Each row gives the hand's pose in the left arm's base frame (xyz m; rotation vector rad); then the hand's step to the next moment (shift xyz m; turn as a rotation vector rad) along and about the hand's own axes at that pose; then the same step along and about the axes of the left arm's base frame.
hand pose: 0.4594 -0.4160 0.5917 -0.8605 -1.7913 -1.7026
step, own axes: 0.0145 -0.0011 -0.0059 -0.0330 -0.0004 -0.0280
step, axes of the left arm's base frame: -0.0108 -0.0045 0.0105 0.0200 -0.0310 -0.0226
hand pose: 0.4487 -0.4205 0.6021 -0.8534 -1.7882 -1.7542
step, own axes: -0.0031 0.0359 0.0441 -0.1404 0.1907 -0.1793
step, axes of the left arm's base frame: 0.0317 0.0428 0.0201 0.2198 -0.1958 0.0395
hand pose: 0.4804 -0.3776 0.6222 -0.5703 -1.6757 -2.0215
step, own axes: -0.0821 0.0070 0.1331 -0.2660 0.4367 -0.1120
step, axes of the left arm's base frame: 0.0747 0.1363 -0.0183 0.4670 -0.1591 0.1751
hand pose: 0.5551 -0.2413 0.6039 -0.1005 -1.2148 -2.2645
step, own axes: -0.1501 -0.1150 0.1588 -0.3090 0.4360 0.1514
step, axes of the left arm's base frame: 0.0370 0.2408 -0.0404 0.4523 0.0676 0.3153
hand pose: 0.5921 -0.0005 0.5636 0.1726 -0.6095 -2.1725
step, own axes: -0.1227 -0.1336 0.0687 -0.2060 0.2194 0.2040
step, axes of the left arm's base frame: -0.0396 0.1893 -0.0153 0.2175 0.1197 0.2656
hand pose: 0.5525 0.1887 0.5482 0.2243 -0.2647 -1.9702
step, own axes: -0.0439 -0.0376 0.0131 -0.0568 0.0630 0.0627
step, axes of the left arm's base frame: -0.0190 0.0560 0.0034 0.0604 0.0325 0.0801
